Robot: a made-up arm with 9 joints. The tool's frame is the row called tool. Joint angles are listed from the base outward.
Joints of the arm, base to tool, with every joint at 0 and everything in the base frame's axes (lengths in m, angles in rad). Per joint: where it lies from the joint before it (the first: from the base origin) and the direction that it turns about. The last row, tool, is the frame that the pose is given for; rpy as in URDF.
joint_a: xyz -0.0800 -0.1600 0.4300 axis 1 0 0
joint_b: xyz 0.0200 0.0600 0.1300 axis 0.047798 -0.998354 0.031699
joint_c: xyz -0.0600 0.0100 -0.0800 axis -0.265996 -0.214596 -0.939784
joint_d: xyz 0.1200 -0.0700 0.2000 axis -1 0 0
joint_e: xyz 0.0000 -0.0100 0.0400 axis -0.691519 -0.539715 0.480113
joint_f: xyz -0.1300 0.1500 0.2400 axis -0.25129 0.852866 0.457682
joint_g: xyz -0.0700 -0.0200 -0.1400 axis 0 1 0
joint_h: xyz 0.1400 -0.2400 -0.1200 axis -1 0 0
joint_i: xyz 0.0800 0.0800 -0.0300 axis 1 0 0
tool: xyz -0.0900 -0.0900 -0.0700 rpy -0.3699 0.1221 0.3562
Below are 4 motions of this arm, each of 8 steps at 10 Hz.
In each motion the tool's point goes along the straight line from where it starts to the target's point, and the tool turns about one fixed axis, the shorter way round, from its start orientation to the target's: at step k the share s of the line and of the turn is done. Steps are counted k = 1, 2, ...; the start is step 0. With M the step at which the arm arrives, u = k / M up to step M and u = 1 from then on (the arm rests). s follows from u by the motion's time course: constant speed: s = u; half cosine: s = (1 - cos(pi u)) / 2; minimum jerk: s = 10 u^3 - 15 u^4 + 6 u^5.
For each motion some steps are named. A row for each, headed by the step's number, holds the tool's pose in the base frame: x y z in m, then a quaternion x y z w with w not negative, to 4 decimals.
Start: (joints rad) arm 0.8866 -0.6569 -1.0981 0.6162 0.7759 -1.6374 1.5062 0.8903 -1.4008
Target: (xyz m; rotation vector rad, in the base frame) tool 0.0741 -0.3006 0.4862 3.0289 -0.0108 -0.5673
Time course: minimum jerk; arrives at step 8
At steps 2, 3, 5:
2: 0.0797 -0.1138 0.6281 -0.6417 -0.4654 0.1869 0.5803
3: 0.0787 -0.1496 0.6009 -0.7560 -0.3930 0.1980 0.4845
5: 0.0758 -0.2433 0.5297 -0.9502 -0.1580 0.2010 0.1780

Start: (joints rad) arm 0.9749 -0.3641 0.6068 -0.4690 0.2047 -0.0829 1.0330 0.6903 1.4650
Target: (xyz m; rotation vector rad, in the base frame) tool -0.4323 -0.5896 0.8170 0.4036 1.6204 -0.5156
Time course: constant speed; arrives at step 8
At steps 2, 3, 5, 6, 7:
2: -0.4014 -0.3041 0.6350 0.6090 0.4735 -0.0419 0.6350
3: -0.4065 -0.3517 0.6653 0.5459 0.5245 -0.0749 0.6491
5: -0.4168 -0.4468 0.7260 0.4074 0.6138 -0.1390 0.6618
6: -0.4220 -0.4944 0.7563 0.3330 0.6514 -0.1695 0.6603
7: -0.4271 -0.5420 0.7867 0.2561 0.6839 -0.1986 0.6537

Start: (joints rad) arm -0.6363 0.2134 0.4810 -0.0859 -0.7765 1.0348 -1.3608 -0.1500 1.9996
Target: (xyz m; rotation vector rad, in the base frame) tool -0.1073 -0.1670 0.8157 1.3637 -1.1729 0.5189
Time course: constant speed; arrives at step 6
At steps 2, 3, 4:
2: -0.1118 0.0265 0.8047 0.6330 -0.4336 0.2922 0.5708
3: -0.1107 -0.0219 0.8075 0.6221 -0.4519 0.2752 0.5771
4: -0.1096 -0.0703 0.8102 0.6107 -0.4698 0.2581 0.5828

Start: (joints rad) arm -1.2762 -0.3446 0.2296 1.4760 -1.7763 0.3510 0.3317 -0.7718 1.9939
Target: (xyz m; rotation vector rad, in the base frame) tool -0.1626 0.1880 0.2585 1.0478 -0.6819 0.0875
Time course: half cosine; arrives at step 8
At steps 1, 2, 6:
1: 0.0526 0.1285 0.3180 0.2599 -0.7243 -0.1420 0.6226
2: 0.0283 0.1352 0.3113 0.2911 -0.6873 -0.1225 0.6542
6: -0.1298 0.1789 0.2676 0.4630 -0.3900 0.0125 0.7958

